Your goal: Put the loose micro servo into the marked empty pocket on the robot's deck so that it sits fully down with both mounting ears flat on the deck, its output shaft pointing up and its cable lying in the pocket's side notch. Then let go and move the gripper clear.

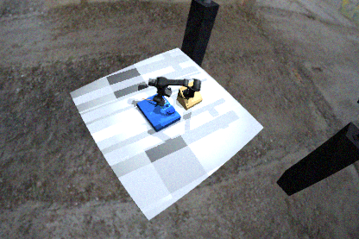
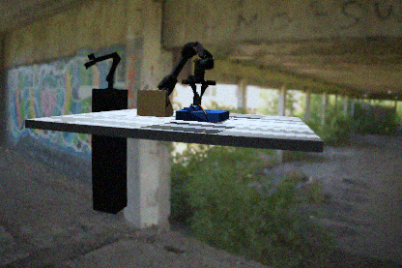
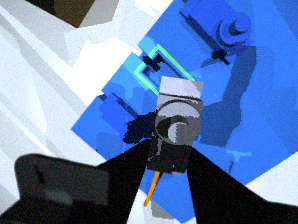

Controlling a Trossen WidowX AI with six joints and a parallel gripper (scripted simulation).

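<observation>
The blue deck lies 70 mm ahead of my gripper tip, 30 mm to the left of it and 100 mm below it.
</observation>
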